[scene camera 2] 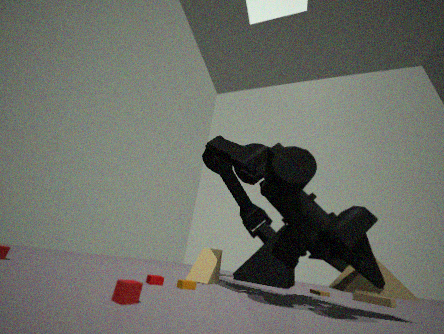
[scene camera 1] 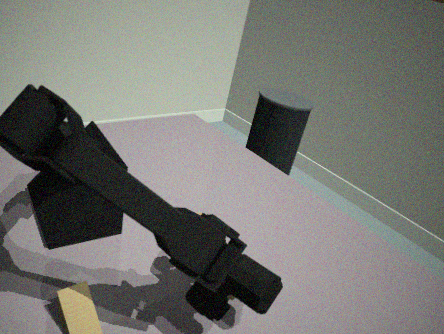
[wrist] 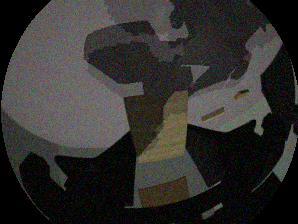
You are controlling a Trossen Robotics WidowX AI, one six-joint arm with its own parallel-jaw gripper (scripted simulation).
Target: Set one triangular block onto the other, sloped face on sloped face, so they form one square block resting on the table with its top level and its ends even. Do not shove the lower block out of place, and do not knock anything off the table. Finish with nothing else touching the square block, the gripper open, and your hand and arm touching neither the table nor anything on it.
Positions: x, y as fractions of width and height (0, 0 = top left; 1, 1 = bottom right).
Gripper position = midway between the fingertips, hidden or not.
My gripper (scene camera 2: 0.84, 0.85) holds a tan triangular block (scene camera 2: 0.79, 0.84). Further things: a tan triangular block (scene camera 2: 0.47, 0.81).
My gripper also shows in scene camera 1 (scene camera 1: 0.54, 0.82) and in the wrist view (wrist: 0.53, 0.57).
